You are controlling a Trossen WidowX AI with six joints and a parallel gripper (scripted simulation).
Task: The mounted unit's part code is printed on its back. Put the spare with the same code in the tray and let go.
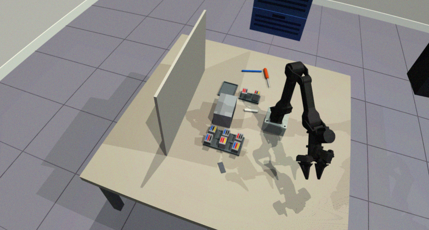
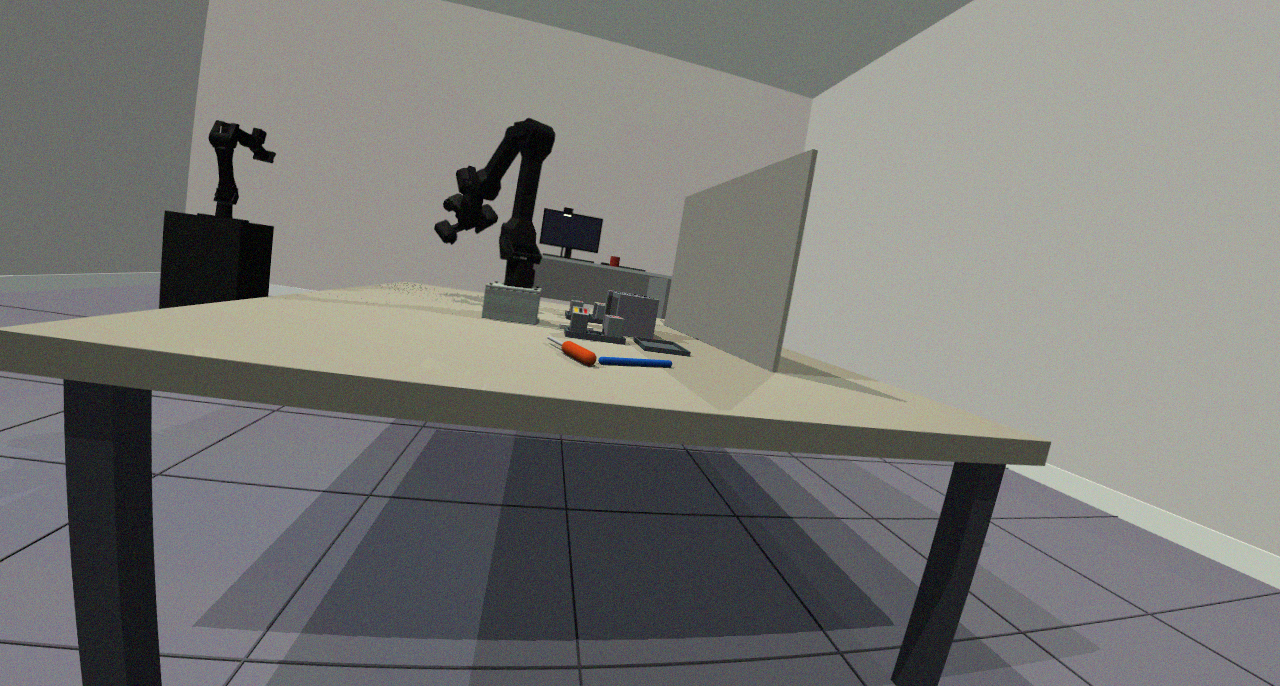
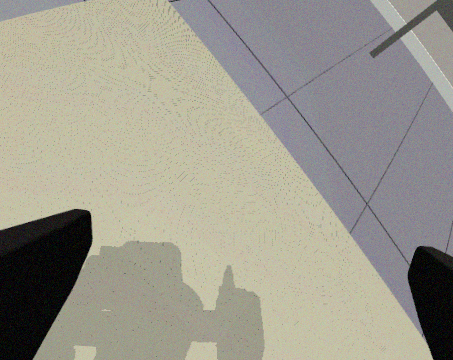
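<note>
The grey spare lies 58 cm to the right of my gripper tip, 37 cm ahead of it and 14 cm below it. Round my gripper tip: white strip: 48 cm to the right, 31 cm ahead, 18 cm below; grey mounted unit: 46 cm ahead, 39 cm to the right, 13 cm below; rack: 58 cm to the right, 33 cm ahead, 18 cm below.
</note>
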